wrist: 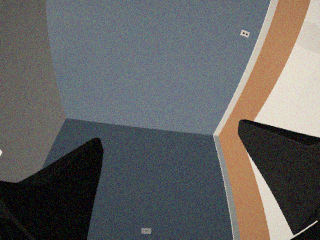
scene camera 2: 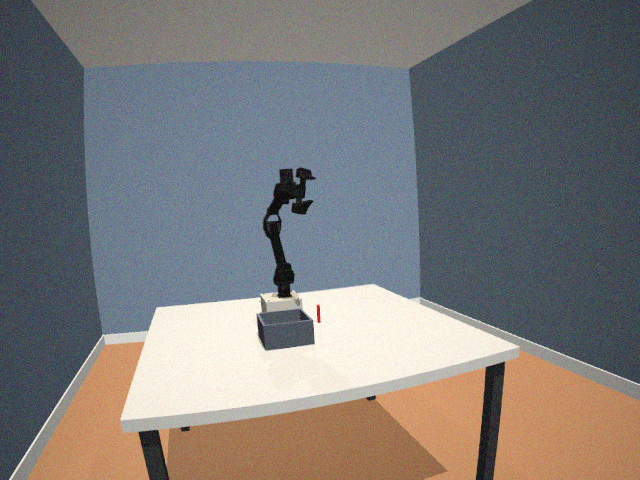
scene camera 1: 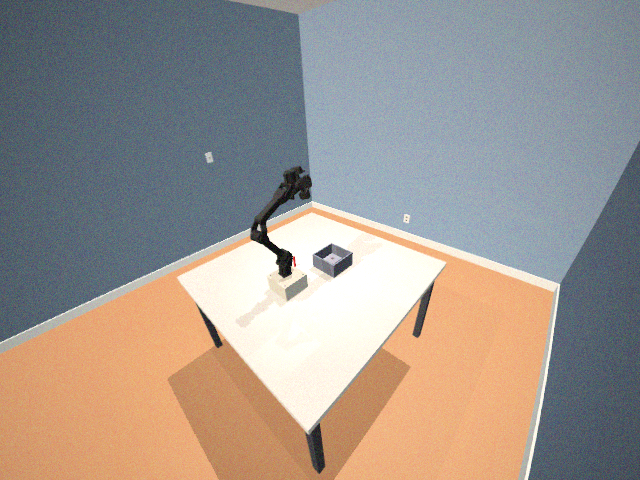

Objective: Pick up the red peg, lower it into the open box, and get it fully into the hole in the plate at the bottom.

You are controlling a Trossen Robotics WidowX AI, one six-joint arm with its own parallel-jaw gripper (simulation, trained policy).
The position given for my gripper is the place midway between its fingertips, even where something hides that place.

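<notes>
I can see my gripper (scene camera 2: 313,189), and the gripper's there at (wrist: 172,136) too. There's also a grey box (scene camera 1: 333,270), but in the wrist view the box is out of frame.
</notes>
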